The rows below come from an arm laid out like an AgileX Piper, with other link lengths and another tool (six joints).
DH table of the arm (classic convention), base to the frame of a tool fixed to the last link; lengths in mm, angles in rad. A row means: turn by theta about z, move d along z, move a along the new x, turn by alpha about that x. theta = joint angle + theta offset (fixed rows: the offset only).
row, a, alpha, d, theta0
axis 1, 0, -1.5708, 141.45, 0
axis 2, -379.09, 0, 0, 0.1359
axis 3, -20.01, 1.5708, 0, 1.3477
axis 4, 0, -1.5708, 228.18, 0
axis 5, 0, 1.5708, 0, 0
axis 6, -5.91, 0.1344, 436.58, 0.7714
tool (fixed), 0, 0, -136.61, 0
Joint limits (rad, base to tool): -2.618..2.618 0..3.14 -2.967..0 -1.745..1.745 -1.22..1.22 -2.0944..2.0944
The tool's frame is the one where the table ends.
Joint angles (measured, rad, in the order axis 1, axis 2, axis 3, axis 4, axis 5, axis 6), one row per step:
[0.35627, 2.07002, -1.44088, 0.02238, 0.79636, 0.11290]
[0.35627, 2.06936, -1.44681, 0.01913, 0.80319, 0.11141]
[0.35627, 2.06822, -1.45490, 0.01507, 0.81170, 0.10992]
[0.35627, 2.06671, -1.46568, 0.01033, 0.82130, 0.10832]
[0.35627, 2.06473, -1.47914, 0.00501, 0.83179, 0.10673]
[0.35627, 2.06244, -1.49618, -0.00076, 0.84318, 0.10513]
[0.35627, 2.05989, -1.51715, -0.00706, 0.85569, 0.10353]
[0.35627, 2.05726, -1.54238, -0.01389, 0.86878, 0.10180]
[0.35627, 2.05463, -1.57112, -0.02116, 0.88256, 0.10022]
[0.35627, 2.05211, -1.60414, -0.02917, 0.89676, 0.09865]
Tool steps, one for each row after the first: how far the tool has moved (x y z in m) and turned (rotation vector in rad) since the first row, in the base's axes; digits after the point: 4 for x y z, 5 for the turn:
[0.0005, -0.0004, 0.0015, -0.00294, -0.00086, 0.00324]
[0.0015, -0.0009, 0.0036, -0.00622, -0.00287, 0.00687]
[0.0032, -0.0013, 0.0067, -0.00943, -0.00695, 0.01088]
[0.0057, -0.0015, 0.0108, -0.01240, -0.01334, 0.01505]
[0.0091, -0.0015, 0.0161, -0.01480, -0.02271, 0.01929]
[0.0137, -0.0012, 0.0226, -0.01670, -0.03514, 0.02356]
[0.0194, -0.0006, 0.0306, -0.01793, -0.05133, 0.02791]
[0.0261, 0.0001, 0.0397, -0.01871, -0.07034, 0.03197]
[0.0338, 0.0010, 0.0503, -0.01904, -0.09315, 0.03588]

